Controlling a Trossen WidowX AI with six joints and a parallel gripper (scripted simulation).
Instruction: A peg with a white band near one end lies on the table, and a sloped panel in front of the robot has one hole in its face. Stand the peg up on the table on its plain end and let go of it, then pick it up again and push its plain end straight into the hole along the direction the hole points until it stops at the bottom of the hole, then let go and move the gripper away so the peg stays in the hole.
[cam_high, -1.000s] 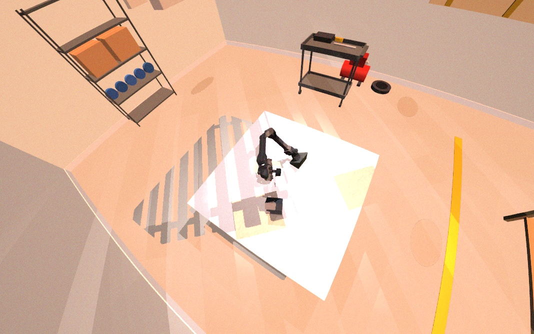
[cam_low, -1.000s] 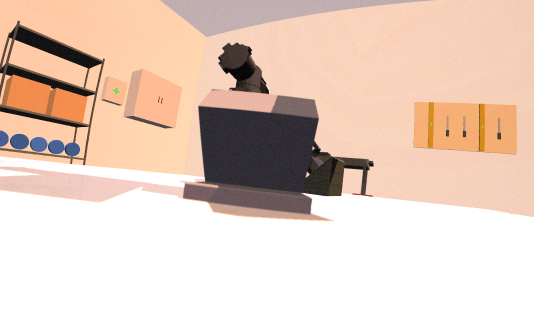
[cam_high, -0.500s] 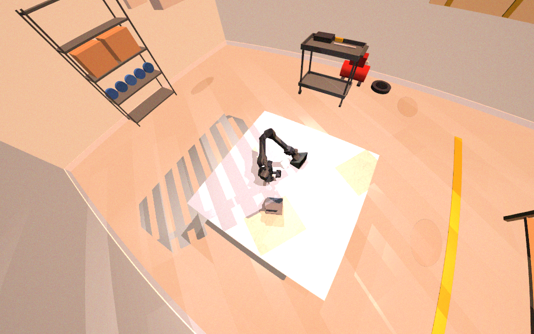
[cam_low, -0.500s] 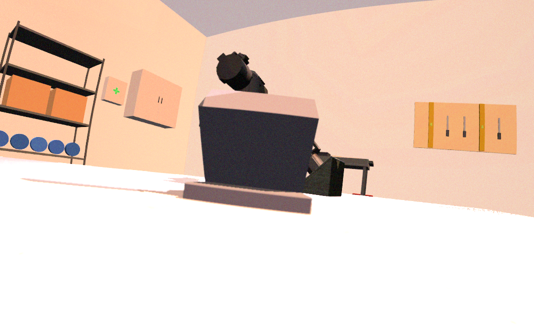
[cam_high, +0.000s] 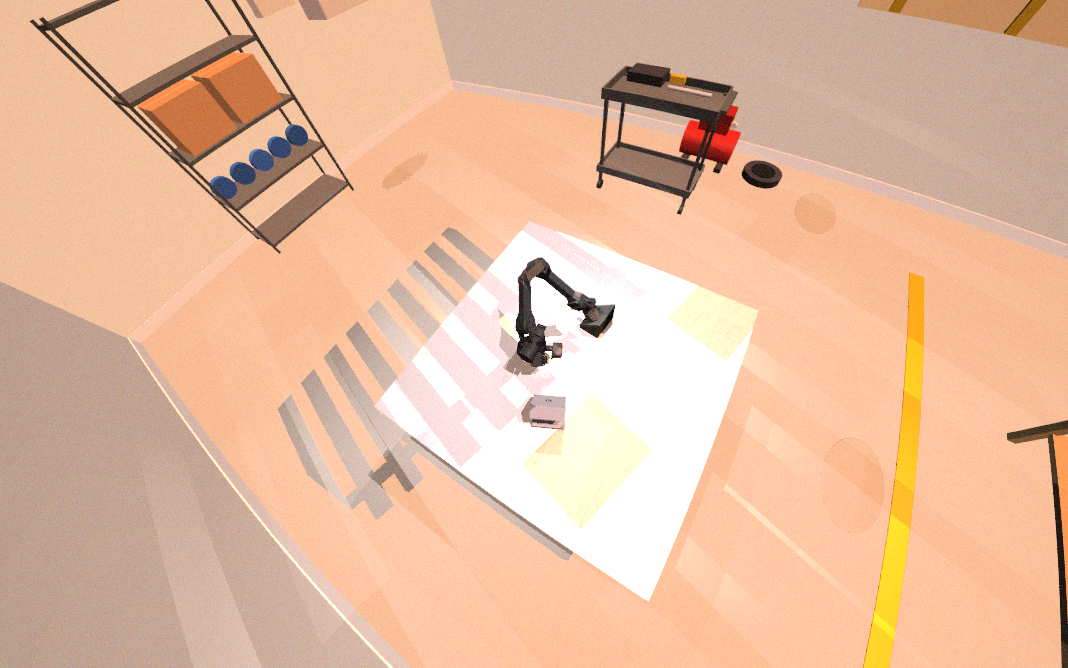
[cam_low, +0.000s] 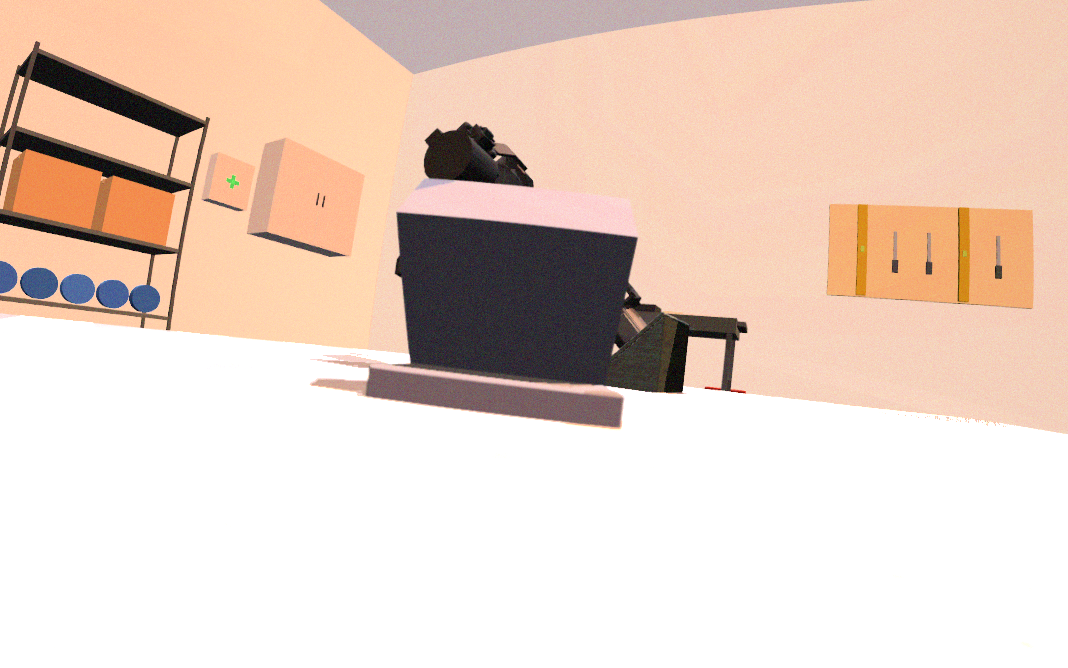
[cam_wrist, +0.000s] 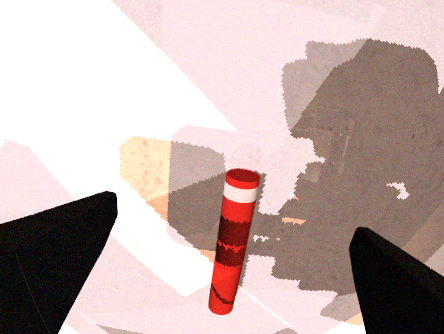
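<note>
Right now my gripper tip is 1 cm past the red peg, 1 cm to the left of it and 2 cm above it. Round my gripper tip: grey sloped panel (19 cm ahead, 15 cm to the left, 4 cm above).
</note>
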